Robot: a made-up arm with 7 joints. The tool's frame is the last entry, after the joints. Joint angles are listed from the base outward.
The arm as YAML. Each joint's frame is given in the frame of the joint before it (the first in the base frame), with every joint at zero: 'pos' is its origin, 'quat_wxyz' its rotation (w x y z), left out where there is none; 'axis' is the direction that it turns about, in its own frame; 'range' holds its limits. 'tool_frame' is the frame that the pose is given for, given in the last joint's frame.
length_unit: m
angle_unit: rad
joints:
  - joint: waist
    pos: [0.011, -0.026, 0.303]
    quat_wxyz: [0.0, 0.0, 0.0, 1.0]
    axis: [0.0, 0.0, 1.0]
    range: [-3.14, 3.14]
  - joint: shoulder
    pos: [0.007, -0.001, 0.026]
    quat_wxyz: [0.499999, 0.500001, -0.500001, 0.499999]
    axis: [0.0, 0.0, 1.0]
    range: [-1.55, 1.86]
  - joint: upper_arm
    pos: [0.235, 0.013, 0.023]
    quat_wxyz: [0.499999, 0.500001, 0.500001, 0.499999]
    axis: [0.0, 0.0, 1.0]
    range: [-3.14, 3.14]
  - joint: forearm
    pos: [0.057, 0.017, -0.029]
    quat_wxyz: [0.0, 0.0, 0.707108, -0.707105]
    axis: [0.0, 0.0, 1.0]
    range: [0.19, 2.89]
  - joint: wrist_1
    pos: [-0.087, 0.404, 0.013]
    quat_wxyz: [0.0, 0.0, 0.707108, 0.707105]
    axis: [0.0, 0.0, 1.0]
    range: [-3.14, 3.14]
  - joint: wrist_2
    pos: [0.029, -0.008, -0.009]
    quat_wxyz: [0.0, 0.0, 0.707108, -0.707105]
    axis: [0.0, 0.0, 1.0]
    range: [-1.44, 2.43]
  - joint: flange
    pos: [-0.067, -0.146, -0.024]
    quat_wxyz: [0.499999, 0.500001, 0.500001, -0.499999]
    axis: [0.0, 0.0, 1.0]
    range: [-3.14, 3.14]
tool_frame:
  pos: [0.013, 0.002, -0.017]
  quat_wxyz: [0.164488, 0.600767, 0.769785, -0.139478]
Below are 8 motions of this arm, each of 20 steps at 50 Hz.
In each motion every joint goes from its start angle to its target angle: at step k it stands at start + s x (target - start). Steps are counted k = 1, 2, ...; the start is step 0. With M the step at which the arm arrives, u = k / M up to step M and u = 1 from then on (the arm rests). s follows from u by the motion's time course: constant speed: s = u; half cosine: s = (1 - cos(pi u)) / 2; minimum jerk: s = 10 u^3 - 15 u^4 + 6 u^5.
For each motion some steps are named. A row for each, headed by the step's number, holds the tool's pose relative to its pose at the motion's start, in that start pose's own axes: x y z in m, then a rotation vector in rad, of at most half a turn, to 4 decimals.
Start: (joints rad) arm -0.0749 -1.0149 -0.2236 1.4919 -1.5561 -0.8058 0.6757
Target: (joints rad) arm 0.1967 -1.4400 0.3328 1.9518 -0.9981 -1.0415 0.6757
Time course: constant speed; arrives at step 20
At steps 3, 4, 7, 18, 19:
3: -0.0840 -0.0036 0.0556 -0.0120 0.2272 0.0039
4: -0.1096 -0.0053 0.0779 -0.0169 0.3035 0.0055
7: -0.1770 -0.0116 0.1547 -0.0343 0.5332 0.0123
18: -0.2745 -0.0498 0.5141 -0.1314 1.3810 0.0719
19: -0.2706 -0.0544 0.5485 -0.1430 1.4578 0.0812

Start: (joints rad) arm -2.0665 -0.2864 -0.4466 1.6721 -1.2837 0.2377 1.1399
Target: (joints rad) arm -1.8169 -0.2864 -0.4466 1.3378 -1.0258 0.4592 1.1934
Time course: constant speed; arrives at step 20
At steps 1, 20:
1: 0.0082 -0.0033 -0.0054 -0.0053 -0.0251 -0.0129
20: 0.1957 -0.0702 -0.0696 -0.0256 -0.5291 -0.1857

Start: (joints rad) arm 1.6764 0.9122 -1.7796 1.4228 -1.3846 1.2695 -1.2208
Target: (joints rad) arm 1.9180 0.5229 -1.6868 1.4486 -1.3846 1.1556 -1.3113
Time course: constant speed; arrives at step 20
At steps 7, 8, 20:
7: 0.0167 0.0118 0.0166 0.0447 0.1821 -0.0605
8: 0.0195 0.0134 0.0191 0.0520 0.2079 -0.0696
20: 0.0590 0.0316 0.0514 0.1560 0.5133 -0.1878

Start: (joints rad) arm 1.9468 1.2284 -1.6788 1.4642 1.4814 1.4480 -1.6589
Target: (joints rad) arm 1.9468 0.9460 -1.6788 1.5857 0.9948 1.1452 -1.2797
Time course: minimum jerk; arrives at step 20
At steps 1, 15, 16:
1: 0.0000 0.0001 0.0001 0.0002 -0.0002 -0.0004
15: 0.0251 0.0397 0.1034 0.2006 -0.0639 -0.3245
16: 0.0269 0.0417 0.1092 0.2129 -0.0630 -0.3408

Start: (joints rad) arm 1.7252 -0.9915 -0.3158 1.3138 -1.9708 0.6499 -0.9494
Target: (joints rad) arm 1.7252 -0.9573 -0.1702 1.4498 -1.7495 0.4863 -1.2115
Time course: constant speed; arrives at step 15
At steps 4, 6, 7, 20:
4: 0.0081 0.0286 0.0121 0.0477 0.0478 -0.0135
6: 0.0128 0.0427 0.0186 0.0734 0.0709 -0.0213
7: 0.0152 0.0497 0.0220 0.0867 0.0823 -0.0255
20: 0.0388 0.1042 0.0511 0.2029 0.1672 -0.0653

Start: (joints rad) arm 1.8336 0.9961 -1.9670 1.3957 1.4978 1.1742 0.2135
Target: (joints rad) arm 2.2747 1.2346 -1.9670 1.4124 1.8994 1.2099 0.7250
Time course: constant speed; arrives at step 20
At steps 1, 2, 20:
1: 0.0110 -0.0074 -0.0092 -0.0171 -0.0203 -0.0023
2: 0.0224 -0.0145 -0.0183 -0.0338 -0.0412 -0.0049
20: 0.2735 -0.0898 -0.1429 -0.2189 -0.5003 -0.1025

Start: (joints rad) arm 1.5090 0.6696 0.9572 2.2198 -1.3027 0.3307 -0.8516
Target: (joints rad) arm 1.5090 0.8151 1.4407 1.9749 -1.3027 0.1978 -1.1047
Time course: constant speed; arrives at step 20
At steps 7, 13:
7: -0.0592 -0.0311 0.0390 -0.0532 0.2048 0.0246
13: -0.1028 -0.0462 0.0853 -0.0768 0.3845 0.0302

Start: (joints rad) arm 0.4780 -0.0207 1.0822 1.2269 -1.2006 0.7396 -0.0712
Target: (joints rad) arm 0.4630 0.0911 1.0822 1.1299 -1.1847 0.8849 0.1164
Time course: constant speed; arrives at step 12
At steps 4, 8, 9, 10, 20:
4: 0.0070 -0.0214 -0.0254 -0.0668 -0.0722 -0.0294
8: 0.0154 -0.0438 -0.0487 -0.1281 -0.1464 -0.0575
9: 0.0177 -0.0496 -0.0541 -0.1425 -0.1652 -0.0643
10: 0.0200 -0.0554 -0.0595 -0.1565 -0.1841 -0.0711
20: 0.0250 -0.0672 -0.0697 -0.1836 -0.2222 -0.0842

